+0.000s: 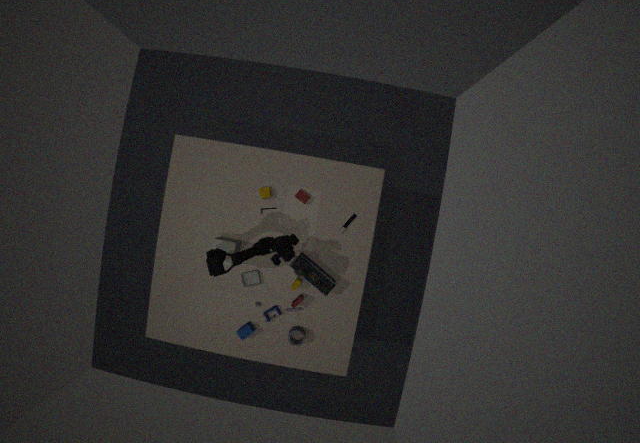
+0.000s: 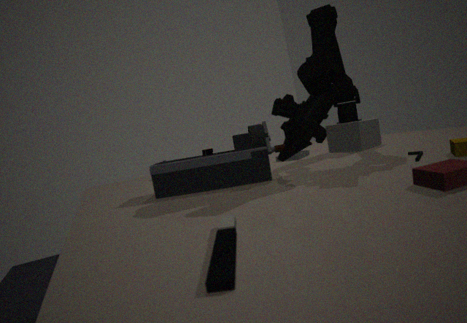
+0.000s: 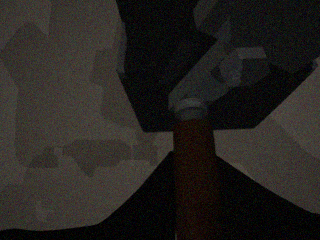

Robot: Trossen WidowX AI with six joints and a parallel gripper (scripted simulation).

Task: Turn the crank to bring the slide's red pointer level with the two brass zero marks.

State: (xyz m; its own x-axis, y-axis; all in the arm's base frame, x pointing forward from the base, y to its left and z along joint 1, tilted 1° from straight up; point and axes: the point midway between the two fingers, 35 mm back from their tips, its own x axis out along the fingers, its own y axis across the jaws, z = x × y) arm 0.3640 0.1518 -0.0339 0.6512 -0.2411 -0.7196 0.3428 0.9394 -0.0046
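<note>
Now: the brown crank handle 2 cm behind my gripper tip, 1 cm to the left of it and 3 cm above it. Also, from my gripper tip: red pointer (14 cm ahead, 7 cm to the right, 5 cm above); then grey plate (19 cm behind, 24 cm to the right, 3 cm below); then blue piece (11 cm behind, 55 cm to the right, 2 cm below).
</note>
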